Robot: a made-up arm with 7 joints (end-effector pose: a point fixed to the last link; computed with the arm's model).
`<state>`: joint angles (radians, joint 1 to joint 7).
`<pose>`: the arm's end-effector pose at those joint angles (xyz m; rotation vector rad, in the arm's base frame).
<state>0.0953 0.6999 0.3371 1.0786 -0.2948 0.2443 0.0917</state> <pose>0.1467 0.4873 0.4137 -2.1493 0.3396 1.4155</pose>
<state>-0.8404 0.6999 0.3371 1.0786 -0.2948 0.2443 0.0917</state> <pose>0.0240 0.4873 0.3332 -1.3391 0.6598 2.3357</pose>
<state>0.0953 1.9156 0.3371 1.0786 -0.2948 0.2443 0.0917</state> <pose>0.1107 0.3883 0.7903 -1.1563 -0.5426 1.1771</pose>
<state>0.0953 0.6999 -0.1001 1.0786 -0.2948 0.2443 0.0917</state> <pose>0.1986 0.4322 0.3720 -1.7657 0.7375 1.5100</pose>
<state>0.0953 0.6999 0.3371 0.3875 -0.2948 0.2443 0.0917</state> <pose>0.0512 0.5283 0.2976 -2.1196 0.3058 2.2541</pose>
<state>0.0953 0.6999 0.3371 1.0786 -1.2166 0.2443 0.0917</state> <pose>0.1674 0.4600 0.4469 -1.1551 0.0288 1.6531</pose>
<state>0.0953 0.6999 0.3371 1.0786 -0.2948 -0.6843 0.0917</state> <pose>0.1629 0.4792 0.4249 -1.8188 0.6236 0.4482</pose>
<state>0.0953 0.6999 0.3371 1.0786 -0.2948 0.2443 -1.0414</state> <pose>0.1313 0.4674 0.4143 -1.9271 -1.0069 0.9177</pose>
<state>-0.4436 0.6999 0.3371 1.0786 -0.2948 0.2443 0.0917</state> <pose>0.0851 0.4873 0.3528 -1.7334 0.5325 1.9804</pose>
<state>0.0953 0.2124 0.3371 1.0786 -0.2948 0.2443 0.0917</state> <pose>0.1597 0.3945 0.2775 -2.4964 0.7968 1.4135</pose>
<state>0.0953 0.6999 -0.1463 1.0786 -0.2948 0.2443 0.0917</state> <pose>0.2022 0.4256 0.3668 -1.7225 0.7765 1.5162</pose>
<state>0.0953 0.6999 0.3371 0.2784 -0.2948 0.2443 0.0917</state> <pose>0.0303 0.5281 0.2838 2.0275 -0.2870 -2.3168</pose>
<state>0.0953 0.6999 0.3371 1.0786 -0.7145 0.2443 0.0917</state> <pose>0.1543 0.4784 0.4327 -1.7006 0.1923 1.5634</pose>
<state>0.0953 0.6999 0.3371 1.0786 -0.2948 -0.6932 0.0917</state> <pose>0.1630 0.4790 0.4250 -1.8145 0.6256 0.4394</pose>
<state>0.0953 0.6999 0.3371 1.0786 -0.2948 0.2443 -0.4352</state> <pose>0.1379 0.4794 0.4169 -2.1131 -0.3167 1.2173</pose>
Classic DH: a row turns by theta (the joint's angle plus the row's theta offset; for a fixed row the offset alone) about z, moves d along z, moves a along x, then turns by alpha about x. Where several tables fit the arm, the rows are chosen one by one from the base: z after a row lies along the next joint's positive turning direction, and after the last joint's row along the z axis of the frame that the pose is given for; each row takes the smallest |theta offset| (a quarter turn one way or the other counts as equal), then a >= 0, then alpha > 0; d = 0 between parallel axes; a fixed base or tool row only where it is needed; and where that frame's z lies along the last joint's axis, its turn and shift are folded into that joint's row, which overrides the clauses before.
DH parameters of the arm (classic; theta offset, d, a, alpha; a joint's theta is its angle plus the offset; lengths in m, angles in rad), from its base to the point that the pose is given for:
base (fixed): 0 0.4948 0.0057 1.5708
joint 1: 1.5708 -0.1659 0.0239 1.5708
joint 2: -1.5708 -0.0056 0.0264 -1.5708
joint 3: 1.5708 -0.1951 0.0281 -1.5708
joint 4: 0 -0.038 -0.022 1.5708
joint 5: 0 -0.2144 0.0109 1.5708
joint 6: -1.5708 0.0227 0.0124 -1.5708
joint 7: -0.4254 -0.047 0.0139 0.2999
tool (fixed): 1.2863 0.0638 0 0

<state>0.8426 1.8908 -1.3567 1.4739 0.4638 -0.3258 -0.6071</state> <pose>0.1032 0.4348 0.5428 -1.6744 0.2212 0.8265</pose>
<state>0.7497 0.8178 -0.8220 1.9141 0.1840 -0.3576 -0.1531</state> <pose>0.2106 0.2137 0.5444 -1.4712 1.2808 -0.5425</pose>
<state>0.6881 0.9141 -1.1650 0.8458 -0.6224 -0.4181 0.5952</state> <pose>0.2790 0.3628 0.3761 -0.1541 1.3782 1.2806</pose>
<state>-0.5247 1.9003 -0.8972 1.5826 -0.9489 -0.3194 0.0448</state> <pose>0.1610 0.3302 0.3921 0.6978 1.4863 0.9499</pose>
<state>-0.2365 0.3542 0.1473 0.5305 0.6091 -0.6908 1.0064</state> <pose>0.0138 0.4052 0.1607 2.3974 -1.7463 -0.6449</pose>
